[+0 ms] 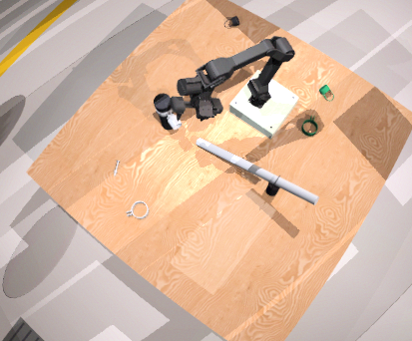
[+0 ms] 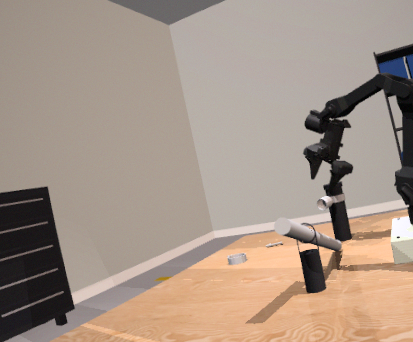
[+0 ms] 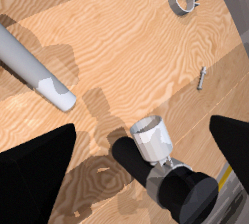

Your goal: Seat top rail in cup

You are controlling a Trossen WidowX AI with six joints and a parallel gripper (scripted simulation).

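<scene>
Right now my gripper tip is 8 cm to the left of the grey rail-end cup, 7 cm above it and 1 cm short of it. From my gripper tip the other things lie so: short black post: 38 cm to the left, 11 cm below; grey ring: 36 cm ahead, 21 cm below, 2 cm to the right; bolt: 26 cm ahead, 21 cm to the right, 21 cm below.
</scene>
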